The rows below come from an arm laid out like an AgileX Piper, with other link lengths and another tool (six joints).
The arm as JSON. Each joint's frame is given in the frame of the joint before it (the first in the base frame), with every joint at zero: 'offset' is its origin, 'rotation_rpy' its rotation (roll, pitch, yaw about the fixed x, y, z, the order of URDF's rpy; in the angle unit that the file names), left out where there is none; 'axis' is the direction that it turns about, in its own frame. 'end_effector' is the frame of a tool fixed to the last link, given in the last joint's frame.
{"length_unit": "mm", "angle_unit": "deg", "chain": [
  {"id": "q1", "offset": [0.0, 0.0, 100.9], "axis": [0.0, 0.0, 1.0]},
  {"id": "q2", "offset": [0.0, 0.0, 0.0], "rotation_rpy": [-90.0, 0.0, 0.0], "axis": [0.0, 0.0, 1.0]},
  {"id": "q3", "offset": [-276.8, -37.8, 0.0], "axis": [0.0, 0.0, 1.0]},
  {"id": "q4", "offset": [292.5, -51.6, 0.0], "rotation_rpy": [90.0, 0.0, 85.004], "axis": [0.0, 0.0, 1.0]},
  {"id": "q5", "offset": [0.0, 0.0, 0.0], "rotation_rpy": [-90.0, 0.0, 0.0], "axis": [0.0, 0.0, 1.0]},
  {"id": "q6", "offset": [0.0, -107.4, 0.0], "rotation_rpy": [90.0, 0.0, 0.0], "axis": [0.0, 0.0, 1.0]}
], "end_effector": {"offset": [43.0, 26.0, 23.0], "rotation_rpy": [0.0, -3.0, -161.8]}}
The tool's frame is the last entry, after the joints.
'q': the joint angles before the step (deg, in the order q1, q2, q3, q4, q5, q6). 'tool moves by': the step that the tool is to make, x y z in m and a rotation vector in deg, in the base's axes. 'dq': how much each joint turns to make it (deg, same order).
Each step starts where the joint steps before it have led.
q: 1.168, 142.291, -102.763, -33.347, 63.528, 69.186
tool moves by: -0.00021, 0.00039, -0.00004, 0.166, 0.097, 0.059
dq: 0.001, 0.001, -0.001, 0.190, 0.000, -0.191
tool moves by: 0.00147, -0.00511, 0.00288, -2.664, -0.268, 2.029
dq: 0.198, -0.210, 0.002, -3.237, -0.001, 0.000
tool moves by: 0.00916, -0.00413, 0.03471, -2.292, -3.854, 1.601
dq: 0.177, -3.894, 0.000, -2.780, 0.125, 0.000
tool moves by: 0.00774, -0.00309, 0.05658, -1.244, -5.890, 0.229
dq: 0.000, -6.382, 0.001, -1.351, 0.685, -0.001
